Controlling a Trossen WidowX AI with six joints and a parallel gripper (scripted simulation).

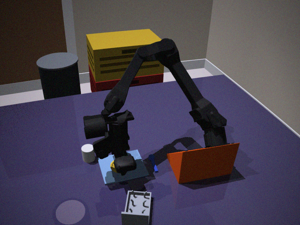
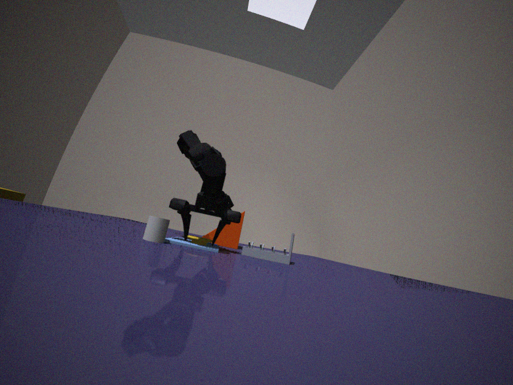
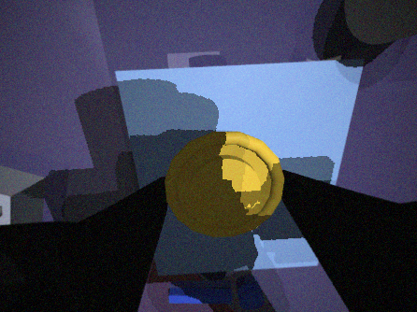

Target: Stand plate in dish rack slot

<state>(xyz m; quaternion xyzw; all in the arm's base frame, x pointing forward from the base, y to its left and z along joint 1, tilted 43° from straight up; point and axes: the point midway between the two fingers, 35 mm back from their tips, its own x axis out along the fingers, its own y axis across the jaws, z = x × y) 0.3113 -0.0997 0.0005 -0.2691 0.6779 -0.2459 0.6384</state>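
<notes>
My gripper tip is 10 mm past the grey dish rack, 190 mm to the right of it and 20 mm below it. Round my gripper tip: white cup (100 mm ahead, 80 mm to the right, 20 mm above); then yellow plate (10 mm above); then blue spoon (120 mm behind, 10 mm to the right).
</notes>
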